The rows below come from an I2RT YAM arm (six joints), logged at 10 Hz.
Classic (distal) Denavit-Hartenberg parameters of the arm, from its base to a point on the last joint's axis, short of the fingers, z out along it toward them. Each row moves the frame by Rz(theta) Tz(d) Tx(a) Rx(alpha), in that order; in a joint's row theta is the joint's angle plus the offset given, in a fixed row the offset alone. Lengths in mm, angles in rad.
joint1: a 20, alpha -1.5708, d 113.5, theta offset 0
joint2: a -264, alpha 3.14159, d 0, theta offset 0
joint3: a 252.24, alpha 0, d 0, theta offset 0.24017
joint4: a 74, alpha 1.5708, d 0, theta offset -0.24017
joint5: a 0, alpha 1.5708, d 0, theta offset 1.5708
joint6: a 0, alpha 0, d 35.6, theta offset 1.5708
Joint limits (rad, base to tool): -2.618..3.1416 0..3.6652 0..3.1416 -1.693..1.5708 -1.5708..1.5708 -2.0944..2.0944
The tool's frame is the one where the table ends.
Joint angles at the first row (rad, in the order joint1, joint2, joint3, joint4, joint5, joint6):
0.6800 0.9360 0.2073 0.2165 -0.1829 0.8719
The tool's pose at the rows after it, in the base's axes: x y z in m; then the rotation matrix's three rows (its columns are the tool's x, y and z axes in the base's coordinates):
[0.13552 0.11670 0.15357], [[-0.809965 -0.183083 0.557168], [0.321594 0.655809 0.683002], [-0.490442 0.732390 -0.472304]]
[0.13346 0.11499 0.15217], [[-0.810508 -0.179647 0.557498], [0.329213 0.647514 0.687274], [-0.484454 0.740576 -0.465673]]
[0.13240 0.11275 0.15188], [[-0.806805 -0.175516 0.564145], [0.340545 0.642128 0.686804], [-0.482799 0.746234 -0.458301]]
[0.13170 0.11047 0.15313], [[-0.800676 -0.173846 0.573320], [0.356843 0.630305 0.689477], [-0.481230 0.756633 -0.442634]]
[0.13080 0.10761 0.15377], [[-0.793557 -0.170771 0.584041], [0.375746 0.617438 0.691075], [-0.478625 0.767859 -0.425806]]
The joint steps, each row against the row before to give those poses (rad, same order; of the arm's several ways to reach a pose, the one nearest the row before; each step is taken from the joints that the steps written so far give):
-0.0061 -0.0165 -0.0126 0.0068 -0.0042 0.0072
-0.0011 -0.0156 -0.0137 0.0054 -0.0042 0.0103
-0.0066 -0.0176 -0.0095 0.0003 -0.0012 0.0065
-0.0087 -0.0225 -0.0077 0.0028 -0.0041 0.0099
-0.0111 -0.0247 -0.0110 0.0050 -0.0046 0.0115

